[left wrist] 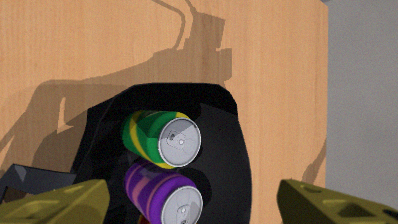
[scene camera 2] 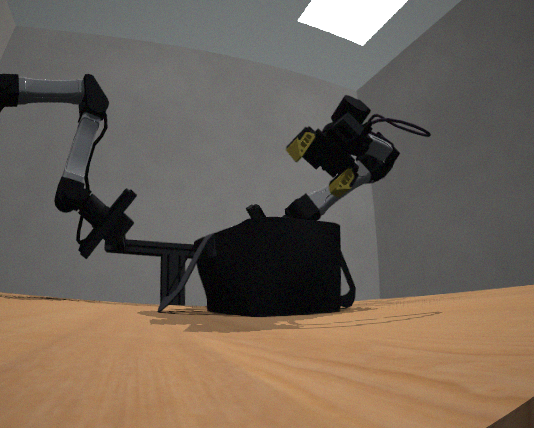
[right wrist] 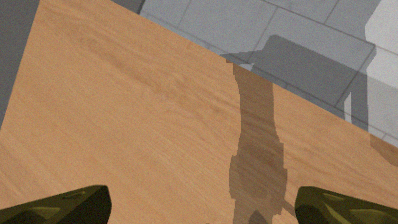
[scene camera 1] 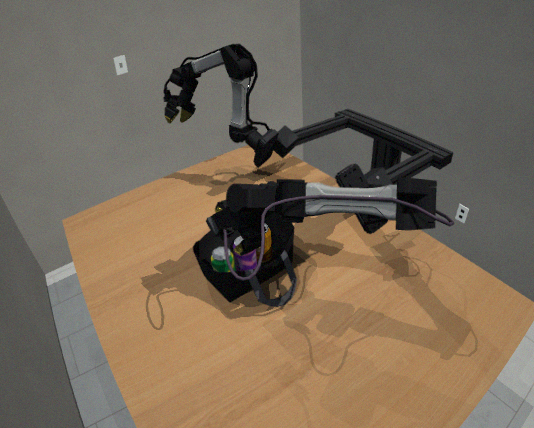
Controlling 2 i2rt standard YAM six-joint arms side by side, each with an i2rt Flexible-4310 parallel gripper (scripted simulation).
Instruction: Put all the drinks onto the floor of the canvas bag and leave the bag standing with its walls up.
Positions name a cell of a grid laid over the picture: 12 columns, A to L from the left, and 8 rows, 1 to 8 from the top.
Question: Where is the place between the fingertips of my left gripper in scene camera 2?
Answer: At H4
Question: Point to a black canvas bag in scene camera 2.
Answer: F5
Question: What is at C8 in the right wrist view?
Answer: My right gripper.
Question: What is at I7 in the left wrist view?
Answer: My left gripper.
